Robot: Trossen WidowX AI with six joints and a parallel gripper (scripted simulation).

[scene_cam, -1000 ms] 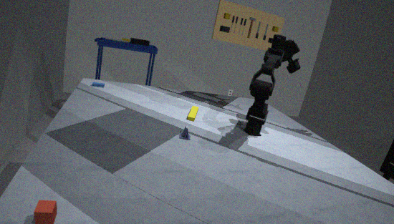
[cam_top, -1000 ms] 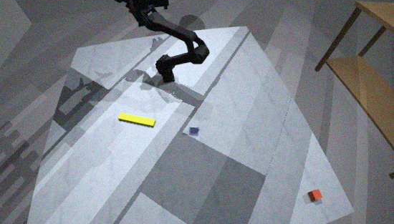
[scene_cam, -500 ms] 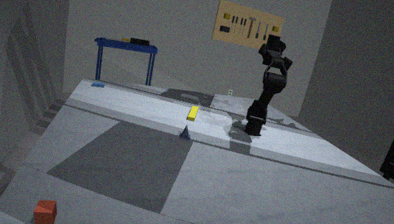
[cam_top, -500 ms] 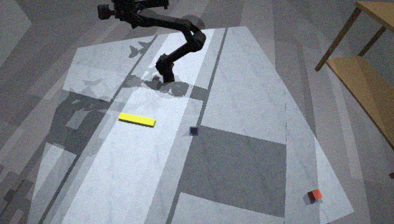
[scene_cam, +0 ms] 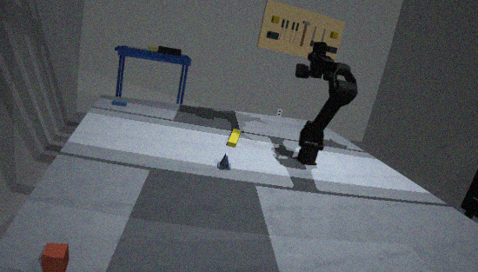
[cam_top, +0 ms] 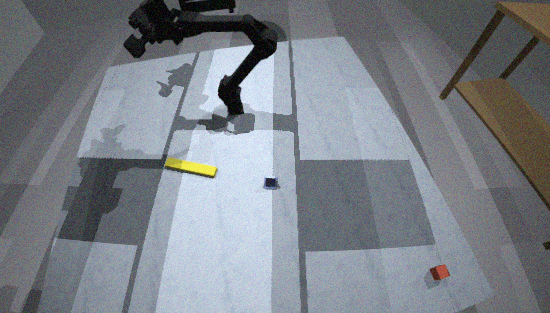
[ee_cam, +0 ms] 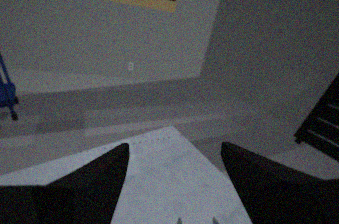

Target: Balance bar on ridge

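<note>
The yellow bar is 39 cm ahead of my gripper tip, 30 cm below it and 13 cm to the left of it. Round my gripper tip: blue block: 88 cm ahead, 30 cm below, 19 cm to the right; red cube: 88 cm ahead, 81 cm to the left, 29 cm below.
</note>
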